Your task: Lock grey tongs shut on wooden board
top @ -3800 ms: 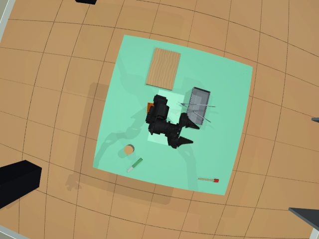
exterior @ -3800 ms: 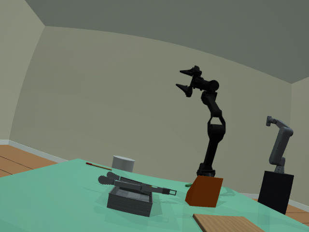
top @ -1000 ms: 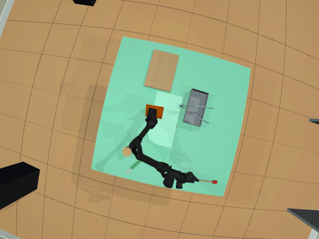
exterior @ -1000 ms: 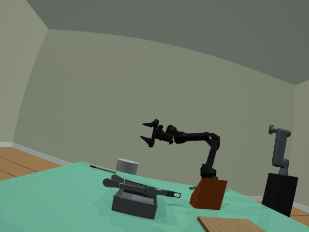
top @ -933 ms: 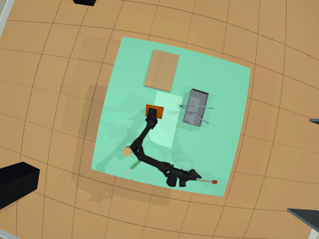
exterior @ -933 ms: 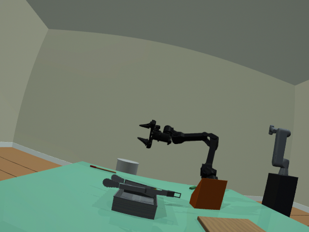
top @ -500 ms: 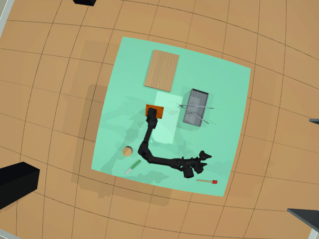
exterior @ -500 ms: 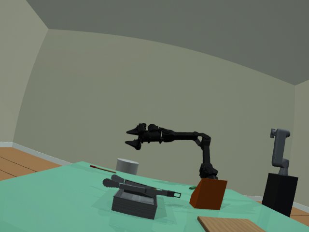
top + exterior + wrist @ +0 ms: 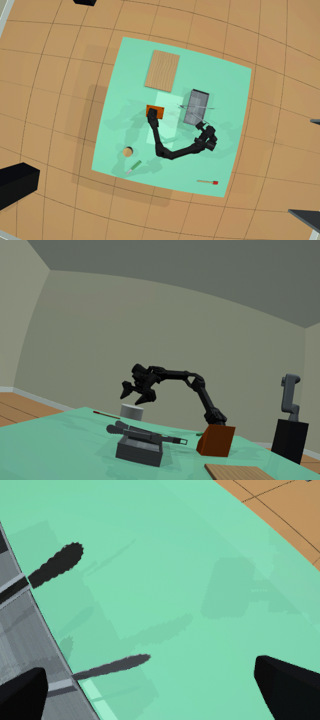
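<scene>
The yellow lock piece is 180 mm behind my gripper tip, 110 mm below it and 90 mm to the left of it. Also, from my gripper tip: wooden board: 500 mm behind, 370 mm to the left, 170 mm below; then grey roasting tin: 150 mm below, 130 mm to the left, 110 mm behind; then red-tipped stick: 470 mm to the right, 240 mm ahead, 180 mm below.
</scene>
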